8 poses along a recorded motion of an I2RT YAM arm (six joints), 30 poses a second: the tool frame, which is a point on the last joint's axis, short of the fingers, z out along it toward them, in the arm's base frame.
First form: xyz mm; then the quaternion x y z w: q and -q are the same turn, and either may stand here.
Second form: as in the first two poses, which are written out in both.
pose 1, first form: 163.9 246.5 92.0 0.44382 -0.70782 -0.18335 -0.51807
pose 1, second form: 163.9 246.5 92.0; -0.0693 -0.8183 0.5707; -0.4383 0.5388 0.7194; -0.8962 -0.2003 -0.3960
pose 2, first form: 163.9 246.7 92.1 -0.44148 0.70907 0.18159 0.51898
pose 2, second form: 163.9 246.7 92.1; -0.0715 -0.8146 0.5756; -0.4376 0.5442 0.7158; -0.8963 -0.2007 -0.3954
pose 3, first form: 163.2 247.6 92.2 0.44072 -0.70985 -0.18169 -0.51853
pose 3, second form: 163.2 247.6 92.2; -0.0738 -0.8141 0.5760; -0.4373 0.5455 0.7150; -0.8963 -0.1991 -0.3962
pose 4, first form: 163.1 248.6 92.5 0.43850 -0.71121 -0.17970 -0.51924
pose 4, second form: 163.1 248.6 92.5; -0.0762 -0.8103 0.5810; -0.4371 0.5509 0.7110; -0.8962 -0.1998 -0.3962
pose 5, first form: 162.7 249.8 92.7 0.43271 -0.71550 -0.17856 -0.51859
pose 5, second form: 162.7 249.8 92.7; -0.0877 -0.8044 0.5876; -0.4340 0.5618 0.7043; -0.8966 -0.1933 -0.3984
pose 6, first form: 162.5 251.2 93.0 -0.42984 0.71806 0.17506 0.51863
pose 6, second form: 162.5 251.2 93.0; -0.0925 -0.7989 0.5943; -0.4357 0.5692 0.6973; -0.8953 -0.1944 -0.4008
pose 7, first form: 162.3 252.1 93.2 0.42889 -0.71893 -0.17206 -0.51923
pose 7, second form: 162.3 252.1 93.2; -0.0929 -0.7954 0.5990; -0.4380 0.5729 0.6928; -0.8942 -0.1980 -0.4016
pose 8, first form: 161.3 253.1 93.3 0.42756 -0.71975 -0.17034 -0.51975
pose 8, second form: 161.3 253.1 93.3; -0.0941 -0.7925 0.6025; -0.4384 0.5764 0.6897; -0.8938 -0.1992 -0.4017
